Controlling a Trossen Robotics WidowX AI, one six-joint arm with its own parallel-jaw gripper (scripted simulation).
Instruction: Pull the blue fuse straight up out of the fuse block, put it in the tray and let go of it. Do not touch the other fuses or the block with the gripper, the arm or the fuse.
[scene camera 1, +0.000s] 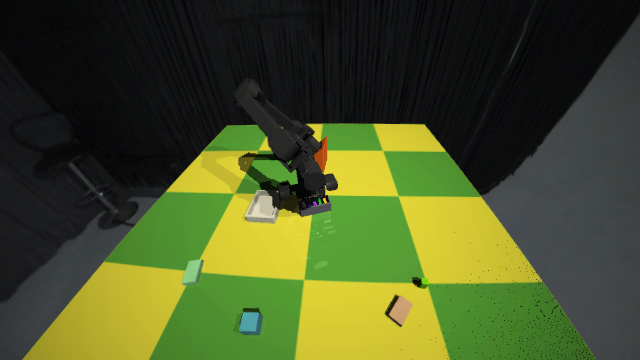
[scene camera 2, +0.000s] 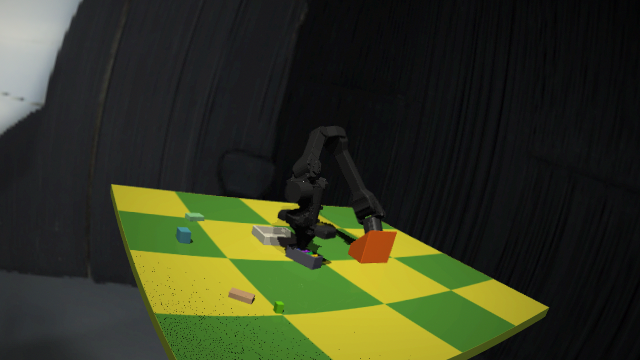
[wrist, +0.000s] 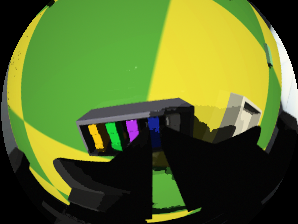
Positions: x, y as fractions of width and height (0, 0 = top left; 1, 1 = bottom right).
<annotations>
gripper: scene camera 1 0.48, 0.57; scene camera 2 0.47, 0.69; wrist 0.52, 0.58
</annotations>
